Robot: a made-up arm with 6 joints.
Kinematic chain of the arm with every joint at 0, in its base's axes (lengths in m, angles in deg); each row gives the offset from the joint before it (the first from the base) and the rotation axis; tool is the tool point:
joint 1: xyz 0 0 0.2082 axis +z
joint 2: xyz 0 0 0 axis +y
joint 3: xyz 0 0 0.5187 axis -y
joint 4: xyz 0 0 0 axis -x
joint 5: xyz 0.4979 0 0 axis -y
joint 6: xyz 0 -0.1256 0 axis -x
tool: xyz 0 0 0
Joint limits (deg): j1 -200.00..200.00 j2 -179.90..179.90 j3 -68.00..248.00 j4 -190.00..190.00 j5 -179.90..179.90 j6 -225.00..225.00
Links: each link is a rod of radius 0.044 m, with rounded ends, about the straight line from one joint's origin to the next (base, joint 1, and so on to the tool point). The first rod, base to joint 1, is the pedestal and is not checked.
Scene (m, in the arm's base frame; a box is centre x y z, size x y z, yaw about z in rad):
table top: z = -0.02
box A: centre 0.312 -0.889 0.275 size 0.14 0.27 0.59 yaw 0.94
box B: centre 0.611 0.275 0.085 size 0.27 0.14 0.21 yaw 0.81
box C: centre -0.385 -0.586 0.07 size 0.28 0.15 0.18 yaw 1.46
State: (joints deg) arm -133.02 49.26 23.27 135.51 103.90 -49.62
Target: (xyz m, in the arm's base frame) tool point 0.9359 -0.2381 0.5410
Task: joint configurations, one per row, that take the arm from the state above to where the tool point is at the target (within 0.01 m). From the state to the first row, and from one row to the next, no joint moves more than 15 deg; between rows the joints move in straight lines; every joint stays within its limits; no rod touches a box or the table.
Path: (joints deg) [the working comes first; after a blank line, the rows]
Joints at the target: -19.35 64.22 65.98 132.92 103.90 -49.62
Straight joint move there: touches box A.

1: -121.89 44.72 34.75 143.26 109.15 -52.59
2: -110.76 40.18 46.23 151.01 114.40 -55.57
3: -99.63 35.64 57.71 158.76 119.65 -58.54
4: -88.50 31.10 69.19 166.51 124.89 -61.51
5: -74.67 37.72 68.55 159.79 120.70 -59.13
6: -60.84 44.35 67.91 153.07 116.50 -56.75
7: -47.01 50.97 67.26 146.36 112.30 -54.38
8: -33.18 57.60 66.62 139.64 108.10 -52.00
9: -19.35 64.22 65.98 132.92 103.90 -49.62

